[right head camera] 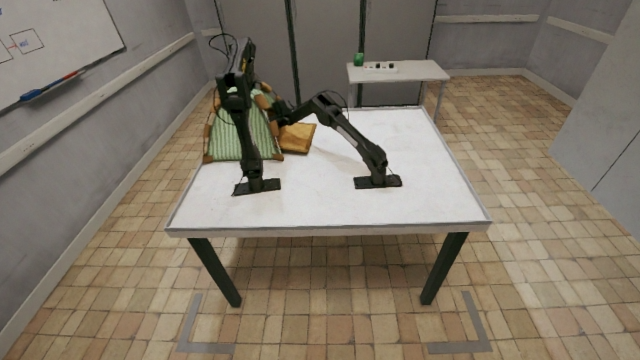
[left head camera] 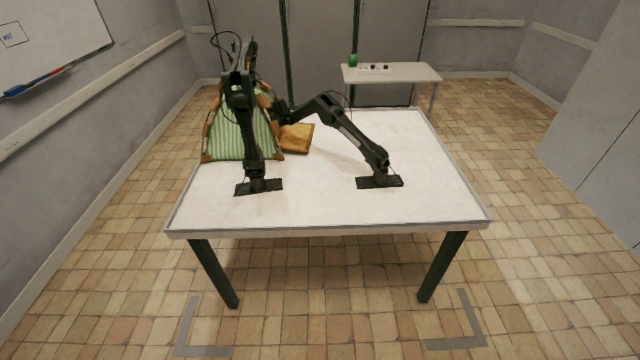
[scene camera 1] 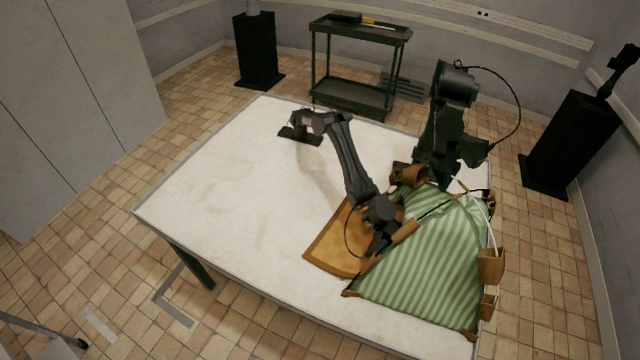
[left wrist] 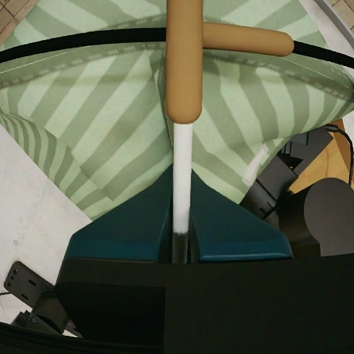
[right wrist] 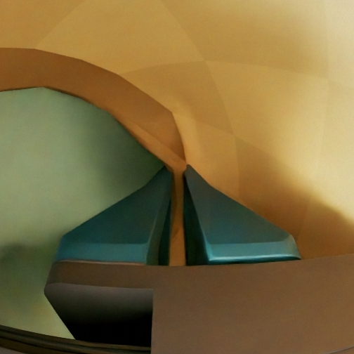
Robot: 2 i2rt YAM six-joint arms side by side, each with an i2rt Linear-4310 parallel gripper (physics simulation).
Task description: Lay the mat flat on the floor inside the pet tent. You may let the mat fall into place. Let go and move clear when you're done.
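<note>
The green striped pet tent point(left head camera: 225, 142) point(right head camera: 225, 142) point(scene camera 1: 435, 265) point(left wrist: 110, 105) stands at the table's far left corner in the head views. The orange-brown mat point(left head camera: 298, 138) point(right head camera: 299, 139) point(scene camera 1: 337, 242) point(left wrist: 327, 162) point(right wrist: 280, 85) lies partly on the table beside the doorway; its leading part reaches the opening, where the tent hides its far end. My left gripper point(scene camera 1: 445, 181) point(left wrist: 179, 175) is shut on the tent's white pole point(left wrist: 182, 145) at the top. My right gripper point(right wrist: 177, 176) is shut on the mat's brown edge at the doorway, its fingertips hidden in scene camera 1.
The white table point(left head camera: 320, 200) point(right head camera: 320, 200) point(scene camera 1: 225, 190) has a raised grey rim. The tent's brown sleeves point(scene camera 1: 490, 265) and thin poles stand out around it. The right forearm hangs over the mat. A black cart point(scene camera 1: 360, 30) and a small side table point(left head camera: 420, 72) stand away from the table.
</note>
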